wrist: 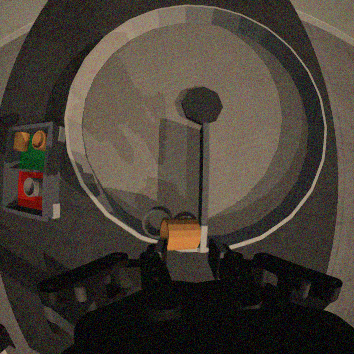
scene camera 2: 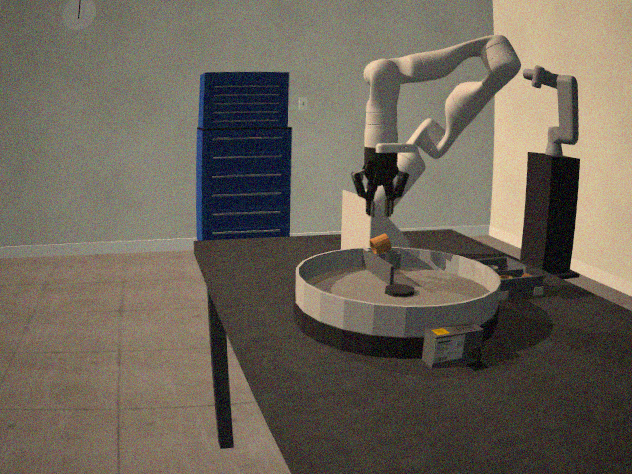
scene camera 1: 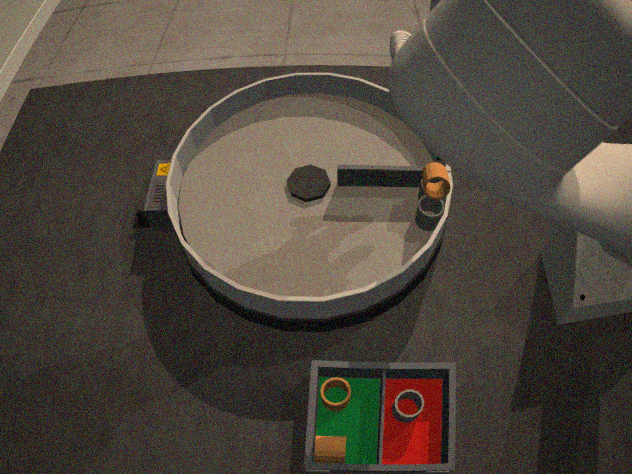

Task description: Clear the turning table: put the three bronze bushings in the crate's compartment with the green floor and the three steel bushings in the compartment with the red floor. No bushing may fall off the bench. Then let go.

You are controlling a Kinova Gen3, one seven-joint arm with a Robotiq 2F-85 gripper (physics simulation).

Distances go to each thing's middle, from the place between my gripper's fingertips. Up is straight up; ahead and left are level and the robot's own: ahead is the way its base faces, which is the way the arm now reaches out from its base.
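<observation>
My gripper: 150 mm above the crate (scene camera 2: 518,286), 70 mm short of it, 330 mm to the right of it.
</observation>
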